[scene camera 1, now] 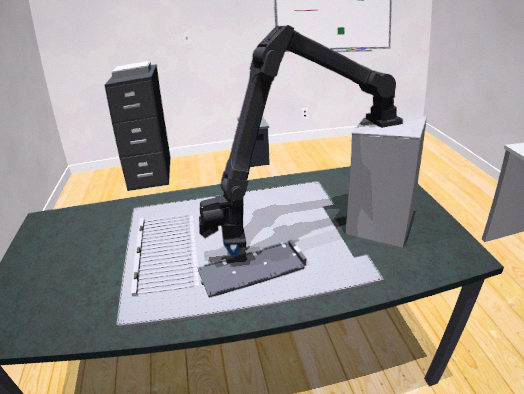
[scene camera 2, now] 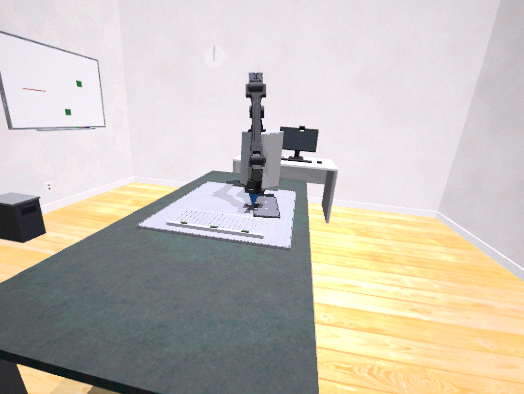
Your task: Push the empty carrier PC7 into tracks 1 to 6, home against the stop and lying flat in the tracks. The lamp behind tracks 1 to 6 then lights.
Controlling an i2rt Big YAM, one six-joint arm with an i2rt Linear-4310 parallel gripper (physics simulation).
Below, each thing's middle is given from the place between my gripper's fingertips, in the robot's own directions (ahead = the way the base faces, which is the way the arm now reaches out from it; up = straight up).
Now: the carrier PC7 [scene camera 1: 219,277] 7 cm to the left of my hand and 5 cm behind it.
